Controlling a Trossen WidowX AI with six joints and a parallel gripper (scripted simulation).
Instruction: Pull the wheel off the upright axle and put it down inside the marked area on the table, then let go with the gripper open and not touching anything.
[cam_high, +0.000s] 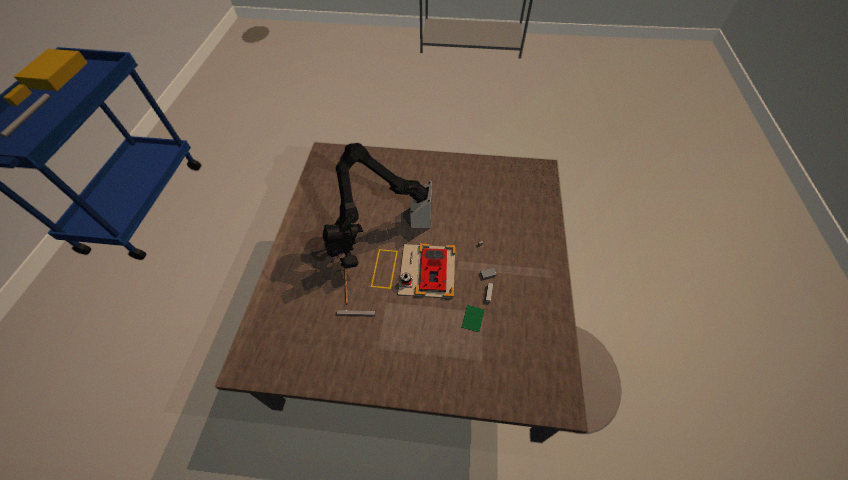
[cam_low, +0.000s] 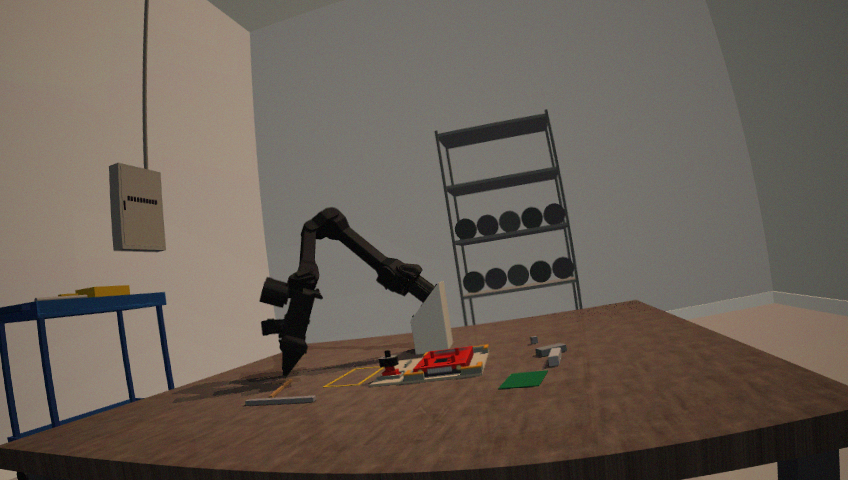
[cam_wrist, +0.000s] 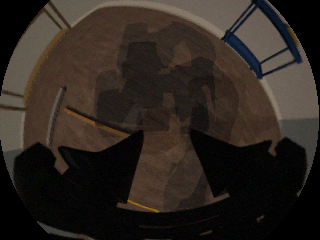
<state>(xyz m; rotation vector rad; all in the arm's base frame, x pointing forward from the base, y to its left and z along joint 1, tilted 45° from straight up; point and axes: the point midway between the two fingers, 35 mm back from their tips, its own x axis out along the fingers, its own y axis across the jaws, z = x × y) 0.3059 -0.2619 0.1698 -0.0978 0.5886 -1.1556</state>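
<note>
The wheel is 300 mm to the left of my gripper tip, 60 mm ahead of it and 20 mm above it. Round my gripper tip: upright axle (300 mm to the left, 60 mm ahead, 20 mm above); grey bar (220 mm ahead, 130 mm to the left, 10 mm below); green card (590 mm to the left, 180 mm ahead, 20 mm below).
</note>
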